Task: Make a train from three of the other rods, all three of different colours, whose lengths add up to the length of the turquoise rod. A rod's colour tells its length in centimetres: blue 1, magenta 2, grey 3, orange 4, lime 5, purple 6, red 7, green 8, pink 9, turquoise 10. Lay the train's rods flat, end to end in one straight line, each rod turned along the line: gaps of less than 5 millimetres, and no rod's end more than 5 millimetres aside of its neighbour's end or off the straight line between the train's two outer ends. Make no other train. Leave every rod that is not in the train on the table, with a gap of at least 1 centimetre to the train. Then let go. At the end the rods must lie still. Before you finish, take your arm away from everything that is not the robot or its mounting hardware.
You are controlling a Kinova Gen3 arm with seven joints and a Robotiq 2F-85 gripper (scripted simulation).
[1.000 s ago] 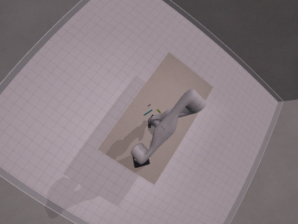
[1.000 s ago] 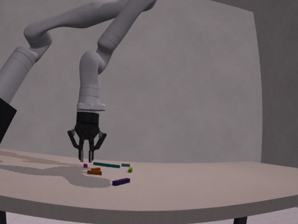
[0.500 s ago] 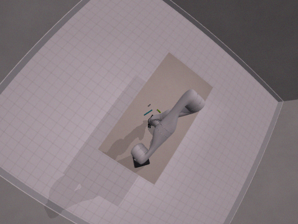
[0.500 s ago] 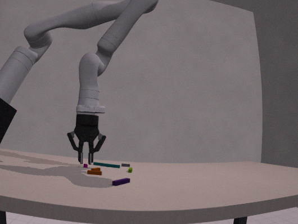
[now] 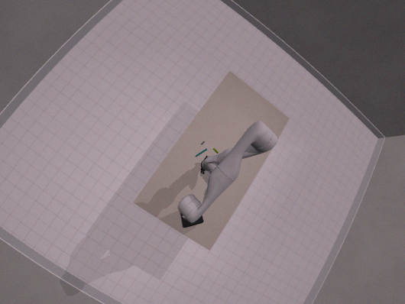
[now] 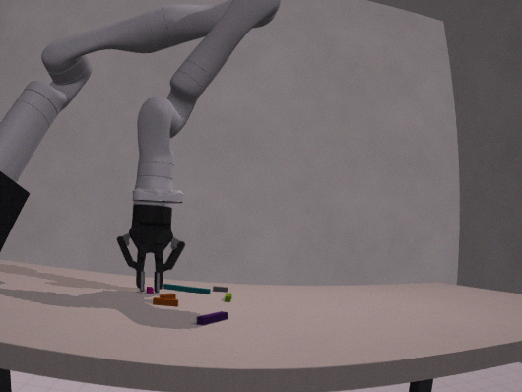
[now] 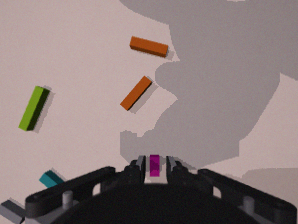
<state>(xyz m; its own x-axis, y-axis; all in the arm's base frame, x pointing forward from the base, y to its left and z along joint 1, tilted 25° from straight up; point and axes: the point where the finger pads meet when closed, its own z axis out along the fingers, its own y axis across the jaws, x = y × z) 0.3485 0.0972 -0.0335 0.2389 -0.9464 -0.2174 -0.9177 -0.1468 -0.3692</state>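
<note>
The magenta rod is 2 cm below my hand. The rest, counted from my hand: grey rod 14 cm ahead, 10 cm to the left, 2 cm below; lime rod 15 cm ahead, 2 cm to the right, 2 cm below; turquoise rod 7 cm ahead, 6 cm to the left, 2 cm below.
</note>
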